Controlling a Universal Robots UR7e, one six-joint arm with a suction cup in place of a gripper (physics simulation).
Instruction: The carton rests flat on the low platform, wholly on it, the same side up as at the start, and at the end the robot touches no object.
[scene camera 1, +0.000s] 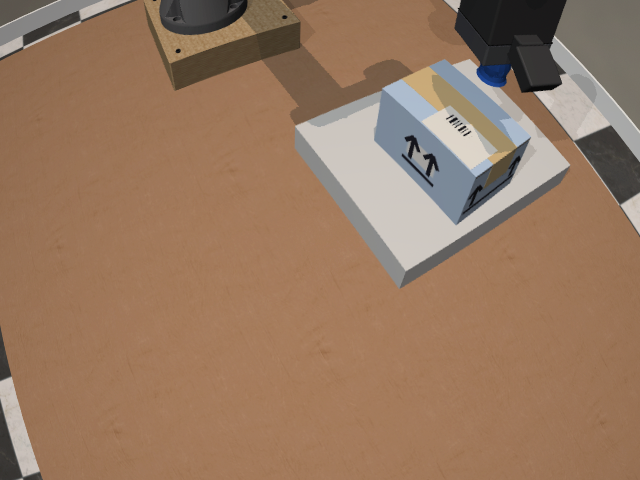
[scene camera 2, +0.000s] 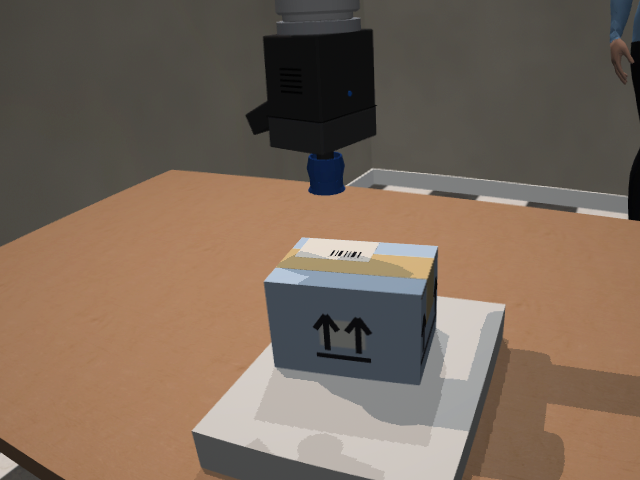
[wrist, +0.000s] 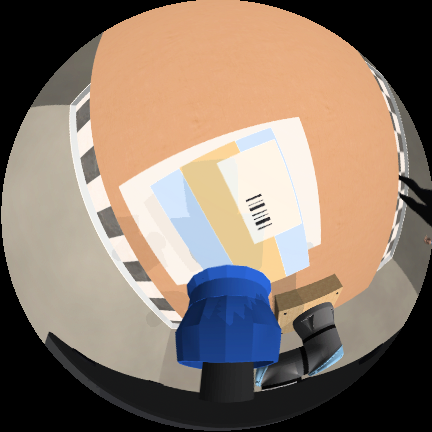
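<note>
A light blue carton with tan tape and a white barcode label on its top rests flat on the low platform. The arrows on its sides point up. The low platform is a pale grey slab, and it shows around the carton's base; the carton's footprint lies within its edges. My gripper, a blue suction cup, is open and empty. In the second scene view it hangs above the carton with a visible gap. In the wrist view the cup hides part of the carton's near edge.
The wooden base block of the arm stands on the brown table, behind the platform in the first scene view. A person stands at the right, beyond the table.
</note>
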